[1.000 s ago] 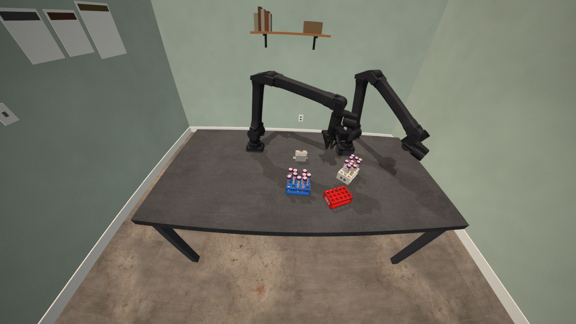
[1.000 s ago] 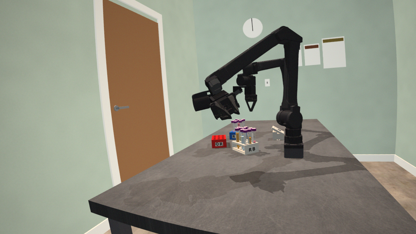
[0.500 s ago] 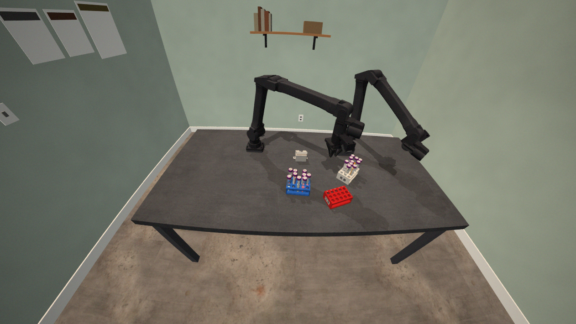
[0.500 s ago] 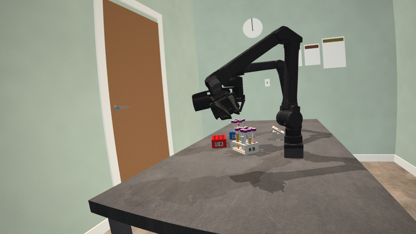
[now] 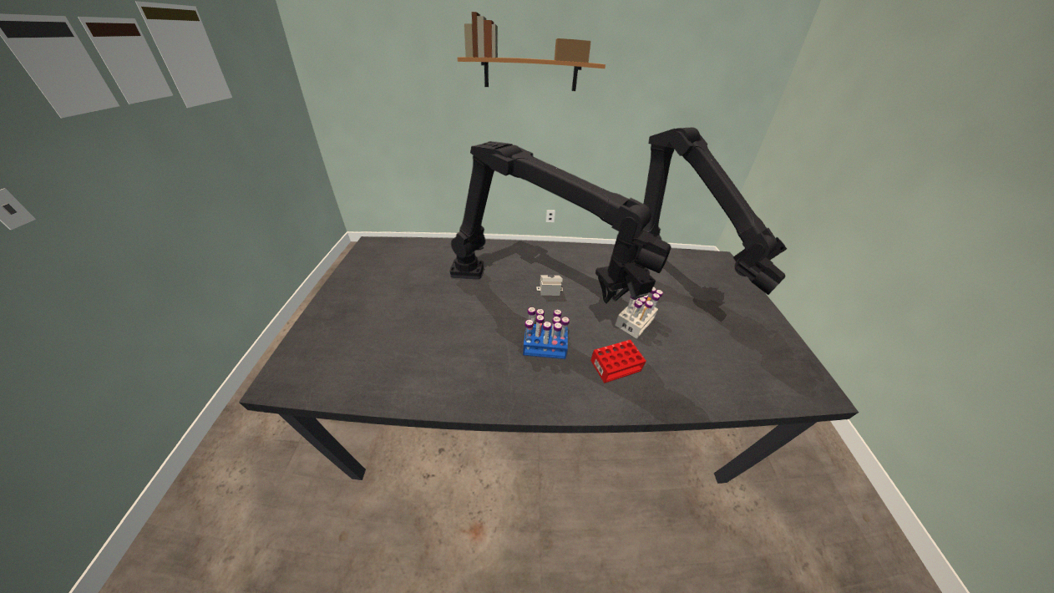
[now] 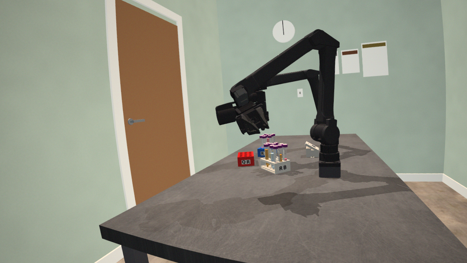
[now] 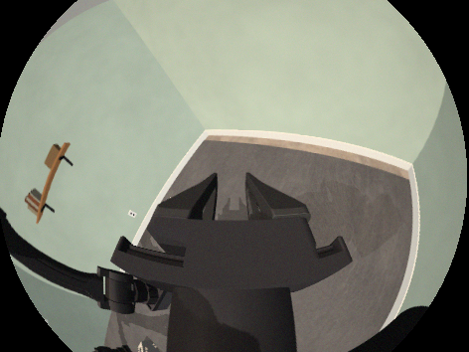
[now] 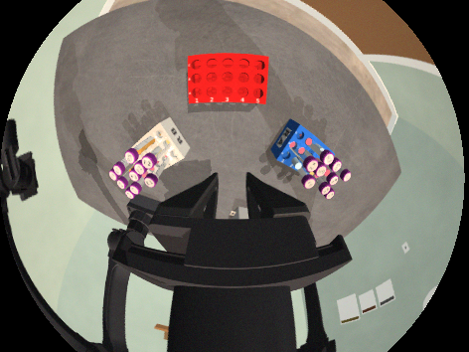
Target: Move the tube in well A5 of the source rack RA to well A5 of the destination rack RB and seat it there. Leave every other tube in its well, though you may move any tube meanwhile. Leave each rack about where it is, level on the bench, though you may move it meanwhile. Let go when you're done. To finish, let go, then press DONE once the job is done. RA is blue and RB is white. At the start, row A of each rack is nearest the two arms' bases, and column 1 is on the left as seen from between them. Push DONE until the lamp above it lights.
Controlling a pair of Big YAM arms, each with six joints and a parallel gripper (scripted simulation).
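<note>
The tube is 220 mm to the right of my right hand, 120 mm below it and 10 mm behind it. The rest, counted from my right hand: red rack (160 mm below, 90 mm ahead, 40 mm to the left); white rack (160 mm below, 150 mm to the left, 90 mm behind); rack RA (170 mm to the right, 160 mm below, 20 mm ahead).
</note>
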